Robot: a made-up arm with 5 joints. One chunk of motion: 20 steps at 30 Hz.
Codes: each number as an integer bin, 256 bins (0 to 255) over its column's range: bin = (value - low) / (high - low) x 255, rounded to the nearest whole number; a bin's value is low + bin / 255 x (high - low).
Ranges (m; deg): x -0.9..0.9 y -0.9..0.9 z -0.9..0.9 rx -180..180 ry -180..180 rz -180..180
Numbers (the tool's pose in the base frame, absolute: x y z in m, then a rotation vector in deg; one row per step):
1: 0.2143 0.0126 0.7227 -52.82 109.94 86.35
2: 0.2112 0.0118 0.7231 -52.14 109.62 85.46
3: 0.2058 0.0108 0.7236 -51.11 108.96 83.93
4: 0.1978 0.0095 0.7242 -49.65 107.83 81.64
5: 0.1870 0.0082 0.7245 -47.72 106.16 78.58
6: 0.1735 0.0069 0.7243 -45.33 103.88 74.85
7: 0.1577 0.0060 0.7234 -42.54 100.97 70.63
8: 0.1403 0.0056 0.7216 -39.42 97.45 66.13
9: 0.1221 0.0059 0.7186 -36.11 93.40 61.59
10: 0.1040 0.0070 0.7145 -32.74 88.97 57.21
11: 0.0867 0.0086 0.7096 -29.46 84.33 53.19
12: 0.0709 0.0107 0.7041 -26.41 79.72 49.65
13: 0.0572 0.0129 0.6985 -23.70 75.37 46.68
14: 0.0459 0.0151 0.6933 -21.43 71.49 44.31
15: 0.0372 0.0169 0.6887 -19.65 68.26 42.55
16: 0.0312 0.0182 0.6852 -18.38 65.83 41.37
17: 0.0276 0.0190 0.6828 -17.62 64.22 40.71
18: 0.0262 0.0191 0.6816 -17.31 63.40 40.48
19: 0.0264 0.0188 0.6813 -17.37 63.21 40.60
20: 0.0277 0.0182 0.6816 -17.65 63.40 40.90
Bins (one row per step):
1: 158 129 230 90 205 189
2: 157 129 230 91 205 188
3: 157 129 230 91 205 187
4: 156 129 230 92 204 185
5: 154 129 230 94 203 183
6: 152 128 230 95 201 181
7: 150 128 230 97 199 178
8: 147 128 230 100 197 174
9: 145 128 229 102 194 171
10: 142 128 229 104 191 168
11: 140 129 228 107 187 165
12: 138 129 227 109 184 163
13: 136 129 226 111 181 161
14: 134 130 226 112 178 159
15: 133 130 225 114 176 158
16: 132 130 225 114 174 157
17: 131 130 224 115 173 156
18: 131 130 224 115 172 156
19: 131 130 224 115 172 156
20: 131 130 224 115 172 156

